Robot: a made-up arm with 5 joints.
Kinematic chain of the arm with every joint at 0, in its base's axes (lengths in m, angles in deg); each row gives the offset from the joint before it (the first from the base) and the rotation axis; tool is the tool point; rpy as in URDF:
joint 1: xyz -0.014 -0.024 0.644 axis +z
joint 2: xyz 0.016 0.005 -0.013 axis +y
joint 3: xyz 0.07 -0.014 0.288 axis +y
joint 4: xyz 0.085 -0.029 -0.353 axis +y
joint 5: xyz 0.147 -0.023 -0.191 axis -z
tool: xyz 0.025 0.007 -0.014 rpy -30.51 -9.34 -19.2
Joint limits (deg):
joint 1: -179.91..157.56
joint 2: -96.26..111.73
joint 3: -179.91..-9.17
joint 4: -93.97..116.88
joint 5: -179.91..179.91
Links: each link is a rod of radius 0.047 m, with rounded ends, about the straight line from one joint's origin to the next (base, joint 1, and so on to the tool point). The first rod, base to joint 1, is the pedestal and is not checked.
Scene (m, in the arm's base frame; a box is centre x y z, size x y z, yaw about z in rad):
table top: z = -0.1
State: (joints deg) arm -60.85 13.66 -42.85 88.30 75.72
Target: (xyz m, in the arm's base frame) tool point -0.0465 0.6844 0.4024
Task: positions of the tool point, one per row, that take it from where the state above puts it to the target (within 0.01 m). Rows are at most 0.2 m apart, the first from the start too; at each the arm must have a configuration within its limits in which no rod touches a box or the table.
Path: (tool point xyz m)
1: 0.1627 -0.3295 0.3787
2: 0.2667 -0.2955 0.3740
3: 0.3626 -0.2274 0.3707
4: 0.4398 -0.1278 0.3691
5: 0.4882 -0.0025 0.3690
6: 0.5000 0.1398 0.3707
7: 0.4697 0.2877 0.3738
8: 0.3959 0.4286 0.3787
9: 0.2804 0.5496 0.3850
10: 0.1298 0.6383 0.3931
11: -0.0465 0.6844 0.4024

